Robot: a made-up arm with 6 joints. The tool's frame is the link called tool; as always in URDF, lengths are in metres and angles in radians.
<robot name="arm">
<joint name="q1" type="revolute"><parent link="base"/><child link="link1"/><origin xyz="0.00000 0.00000 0.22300"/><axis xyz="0 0 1"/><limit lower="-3.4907" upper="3.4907"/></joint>
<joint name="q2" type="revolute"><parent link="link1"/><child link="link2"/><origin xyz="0.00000 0.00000 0.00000"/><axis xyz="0 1 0"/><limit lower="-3.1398" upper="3.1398"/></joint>
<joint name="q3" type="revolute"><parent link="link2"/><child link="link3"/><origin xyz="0.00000 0.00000 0.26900"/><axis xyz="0 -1 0"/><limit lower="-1.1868" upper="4.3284"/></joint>
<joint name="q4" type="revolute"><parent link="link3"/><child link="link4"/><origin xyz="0.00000 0.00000 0.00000"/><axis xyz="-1 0 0"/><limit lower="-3.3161" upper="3.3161"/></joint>
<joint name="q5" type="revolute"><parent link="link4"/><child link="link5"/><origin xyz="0.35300 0.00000 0.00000"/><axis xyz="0 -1 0"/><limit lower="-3.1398" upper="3.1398"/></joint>
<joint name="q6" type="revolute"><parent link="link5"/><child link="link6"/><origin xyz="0.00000 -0.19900 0.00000"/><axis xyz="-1 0 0"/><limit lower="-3.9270" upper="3.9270"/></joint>
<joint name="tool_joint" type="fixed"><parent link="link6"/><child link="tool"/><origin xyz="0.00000 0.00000 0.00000"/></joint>
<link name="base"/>
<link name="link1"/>
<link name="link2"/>
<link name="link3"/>
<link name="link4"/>
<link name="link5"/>
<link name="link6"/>
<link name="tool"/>
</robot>
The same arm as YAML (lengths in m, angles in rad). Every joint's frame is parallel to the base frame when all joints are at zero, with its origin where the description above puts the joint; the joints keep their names.
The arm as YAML. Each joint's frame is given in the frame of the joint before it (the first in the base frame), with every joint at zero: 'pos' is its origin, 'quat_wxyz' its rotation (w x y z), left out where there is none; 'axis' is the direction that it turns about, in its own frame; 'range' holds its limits. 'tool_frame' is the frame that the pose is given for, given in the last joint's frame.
length_unit: m
angle_unit: rad
joints:
  - joint: q1
    pos: [0.0, 0.0, 0.223]
    axis: "+z"
    range: [-3.4907, 3.4907]
  - joint: q2
    pos: [0.0, 0.0, 0.0]
    axis: "+y"
    range: [-3.1398, 3.1398]
  - joint: q3
    pos: [0.0, 0.0, 0.269]
    axis: "-y"
    range: [-1.1868, 4.3284]
  - joint: q4
    pos: [0.0, 0.0, 0.0]
    axis: "-x"
    range: [-3.3161, 3.3161]
  - joint: q5
    pos: [0.353, 0.0, 0.0]
    axis: "-y"
    range: [-3.1398, 3.1398]
  - joint: q6
    pos: [0.0, -0.199, 0.0]
    axis: "-x"
    range: [-3.927, 3.927]
tool_frame:
  pos: [0.0, 0.0, 0.0]

